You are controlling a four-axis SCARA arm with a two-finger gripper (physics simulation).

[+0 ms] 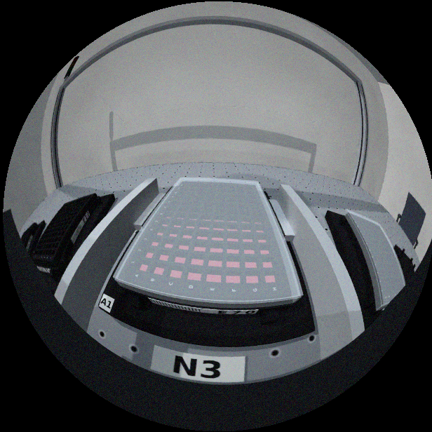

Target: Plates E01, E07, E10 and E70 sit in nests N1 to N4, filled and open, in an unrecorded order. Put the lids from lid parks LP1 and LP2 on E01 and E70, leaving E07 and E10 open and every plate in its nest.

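My gripper (216, 189) is shut on a clear lid (220, 200), with one finger along each long side. The lid lies level over plate E70 (237, 312) in the nest labelled N3 (196, 367). Pink wells show through the lid, and its front edge comes down close to the top of the E70 label. Whether the lid is fully seated on the plate is hard to tell. An A1 tag (106, 303) is at the nest's front left corner. E01, E07 and E10 cannot be identified by readable labels.
A black plate-like block (65, 232) stands left of the left finger, its label too small to read. A grey, lid-like piece (382, 255) on a black base is right of the right finger. A perforated deck (215, 171) extends behind, towards a pale wall. A dark blue panel (413, 215) is at far right.
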